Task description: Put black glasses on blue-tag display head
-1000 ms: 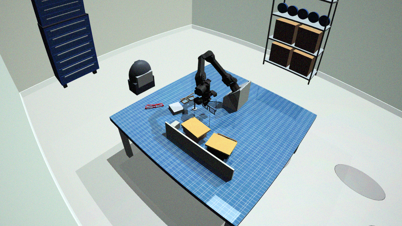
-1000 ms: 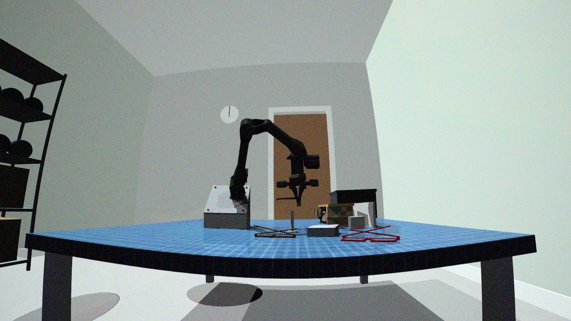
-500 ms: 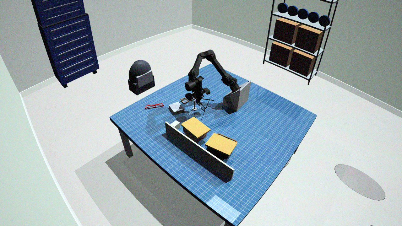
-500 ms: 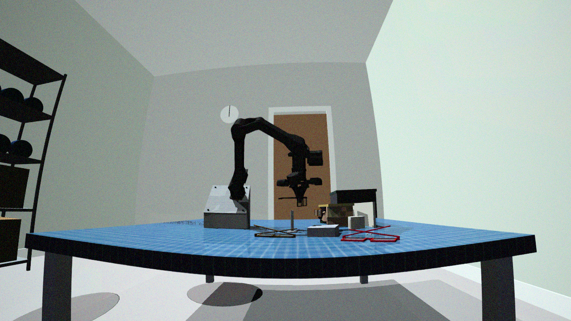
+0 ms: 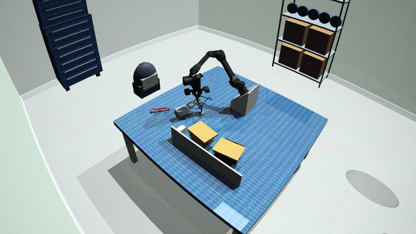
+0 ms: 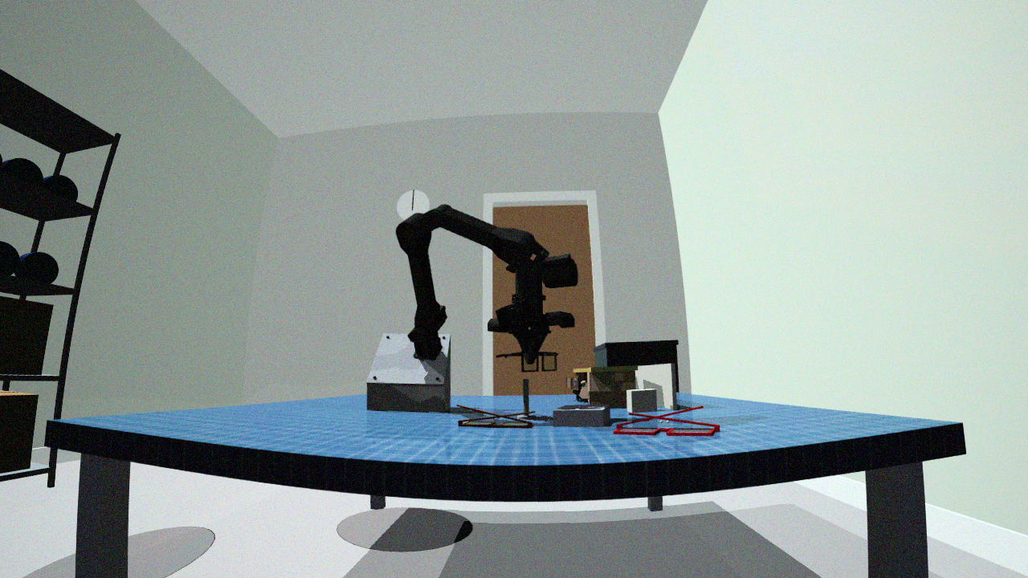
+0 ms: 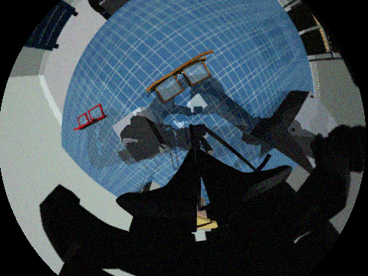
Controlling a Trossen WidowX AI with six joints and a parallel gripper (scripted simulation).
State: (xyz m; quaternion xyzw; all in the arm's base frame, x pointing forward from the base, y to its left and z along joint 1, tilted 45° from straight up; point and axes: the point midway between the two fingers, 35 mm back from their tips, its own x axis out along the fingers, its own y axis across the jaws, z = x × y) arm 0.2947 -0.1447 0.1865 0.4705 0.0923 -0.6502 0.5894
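The black glasses lies 20 mm behind my gripper tip, 60 mm to the left of it and 10 mm above it. Round my gripper tip: small block 250 mm ahead, 110 mm to the left, 90 mm below; grey block 100 mm ahead, 60 mm to the right, 100 mm below; post 10 mm behind, 40 mm to the left, 90 mm below.
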